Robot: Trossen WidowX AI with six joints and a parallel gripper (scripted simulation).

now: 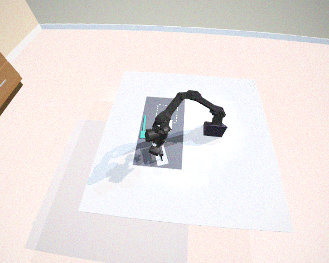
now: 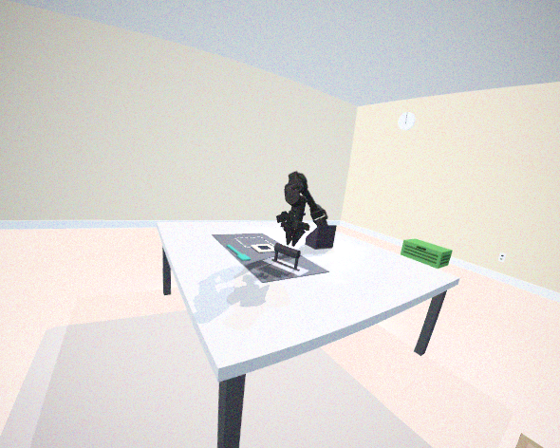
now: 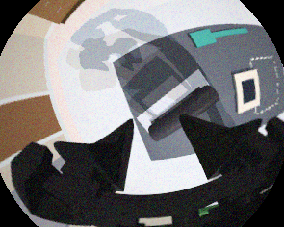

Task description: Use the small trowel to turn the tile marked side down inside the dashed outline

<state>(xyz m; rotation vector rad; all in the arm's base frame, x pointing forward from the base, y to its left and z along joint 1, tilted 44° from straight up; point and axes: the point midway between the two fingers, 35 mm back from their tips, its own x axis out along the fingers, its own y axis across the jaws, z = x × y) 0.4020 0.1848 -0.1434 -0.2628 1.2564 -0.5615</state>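
The dark-handled trowel lies 10 mm behind my gripper tip, 60 mm to the right of it and 70 mm below it. The rest, counted from my gripper tip: tile (30 mm behind, 270 mm to the right, 100 mm below); then grey mat (10 mm behind, 240 mm to the right, 120 mm below); then teal tool (130 mm ahead, 220 mm to the right, 100 mm below).
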